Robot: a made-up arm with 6 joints.
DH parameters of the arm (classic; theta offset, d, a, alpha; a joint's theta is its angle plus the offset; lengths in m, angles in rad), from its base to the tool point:
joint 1: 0 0.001 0.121 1.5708
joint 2: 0 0.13 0.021 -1.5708
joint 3: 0 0.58 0.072 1.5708
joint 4: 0 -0.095 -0.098 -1.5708
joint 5: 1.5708 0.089 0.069 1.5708
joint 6: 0 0.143 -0.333 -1.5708
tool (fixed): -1.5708 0.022 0 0
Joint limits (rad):
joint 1: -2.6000..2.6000
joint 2: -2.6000..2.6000
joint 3: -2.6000..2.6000
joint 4: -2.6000..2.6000
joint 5: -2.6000..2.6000
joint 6: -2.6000..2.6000
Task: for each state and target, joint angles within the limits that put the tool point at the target. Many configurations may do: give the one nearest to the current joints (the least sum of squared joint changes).
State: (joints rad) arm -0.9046 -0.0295 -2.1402 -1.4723 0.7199 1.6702
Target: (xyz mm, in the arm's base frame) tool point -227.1 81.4 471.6
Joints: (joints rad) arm -0.8898 1.0383 -2.3232 -1.4630 0.6368 1.3364
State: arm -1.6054 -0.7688 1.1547 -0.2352 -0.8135 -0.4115
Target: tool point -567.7 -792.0 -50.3
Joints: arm -1.9422 -1.4215 1.1902 -0.2002 -0.7514 -0.2669
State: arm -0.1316 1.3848 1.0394 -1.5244 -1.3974 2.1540
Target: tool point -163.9 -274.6 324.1
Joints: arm 0.0629 0.8679 1.1952 -1.5164 -1.6938 2.2029
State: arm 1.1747 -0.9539 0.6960 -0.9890 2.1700 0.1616
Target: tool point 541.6 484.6 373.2
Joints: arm 0.4060 -1.2372 0.7761 -0.9093 2.4270 0.0750
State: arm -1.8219 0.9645 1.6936 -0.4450 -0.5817 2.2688
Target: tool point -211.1 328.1 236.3
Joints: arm -1.6220 0.4002 1.9935 -0.6470 -0.1940 2.3259
